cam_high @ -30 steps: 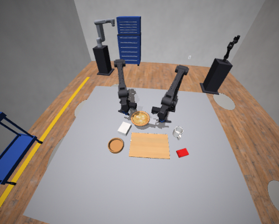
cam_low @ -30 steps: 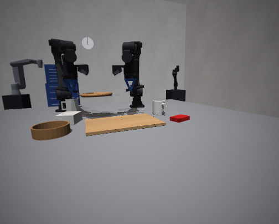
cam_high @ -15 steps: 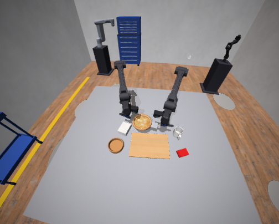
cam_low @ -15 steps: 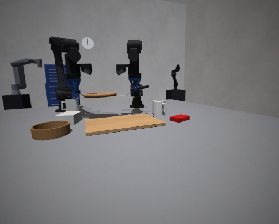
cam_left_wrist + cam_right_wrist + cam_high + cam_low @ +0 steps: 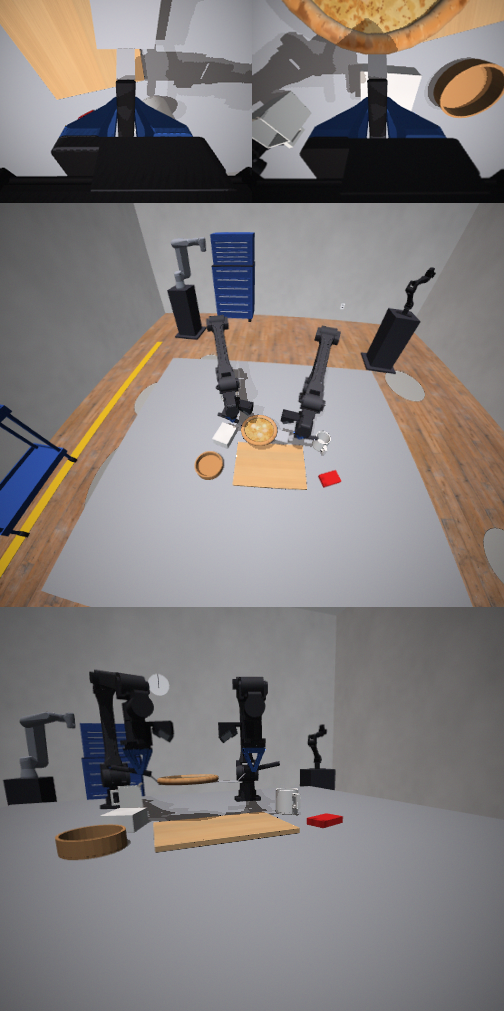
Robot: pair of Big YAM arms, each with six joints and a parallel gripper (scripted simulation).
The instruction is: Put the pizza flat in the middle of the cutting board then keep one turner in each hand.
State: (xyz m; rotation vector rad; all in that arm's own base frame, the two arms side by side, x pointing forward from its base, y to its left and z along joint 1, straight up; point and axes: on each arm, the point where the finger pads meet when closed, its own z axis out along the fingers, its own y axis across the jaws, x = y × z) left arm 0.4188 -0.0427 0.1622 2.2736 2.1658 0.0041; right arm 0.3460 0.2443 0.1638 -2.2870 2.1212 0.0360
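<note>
Right now the pizza is 1 cm ahead of my right hand, 14 cm to the left of it and 3 cm below it. Also, from my right hand: wooden cutting board: 13 cm ahead, 22 cm to the left, 16 cm below; then wooden bowl: 21 cm ahead, 8 cm to the right, 15 cm below.
</note>
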